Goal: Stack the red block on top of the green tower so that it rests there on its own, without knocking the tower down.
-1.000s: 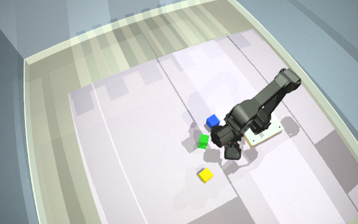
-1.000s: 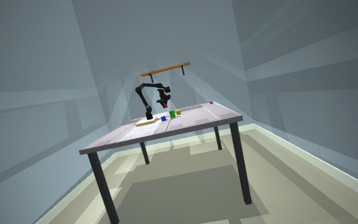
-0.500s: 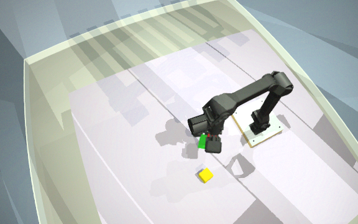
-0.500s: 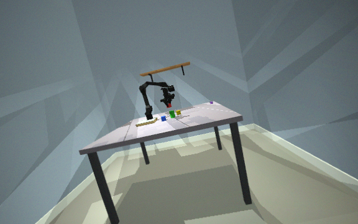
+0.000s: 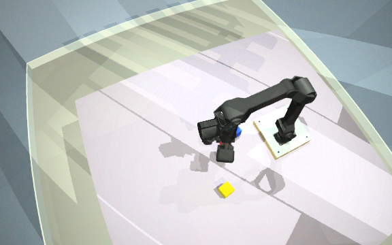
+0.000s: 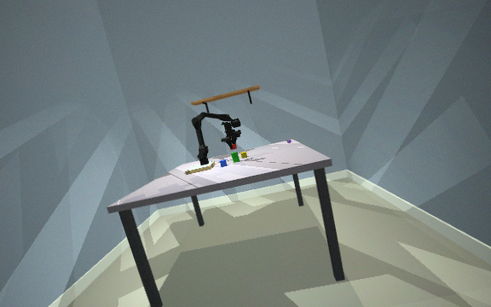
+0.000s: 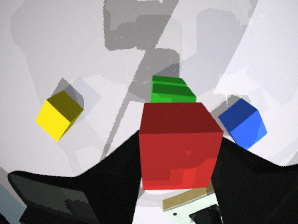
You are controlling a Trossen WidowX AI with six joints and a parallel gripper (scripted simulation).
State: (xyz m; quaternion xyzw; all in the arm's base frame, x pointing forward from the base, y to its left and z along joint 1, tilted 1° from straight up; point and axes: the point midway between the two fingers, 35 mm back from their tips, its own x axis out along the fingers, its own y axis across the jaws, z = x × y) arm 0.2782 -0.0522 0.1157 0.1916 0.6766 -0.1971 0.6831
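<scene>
Now: the blue block 100 mm behind my gripper tip, 90 mm below it and 70 mm to the right of it. Round my gripper tip: yellow block: 140 mm to the left, 90 mm below, 60 mm ahead; purple block: 510 mm ahead, 440 mm to the left, 100 mm below; red block: 10 mm above.
</scene>
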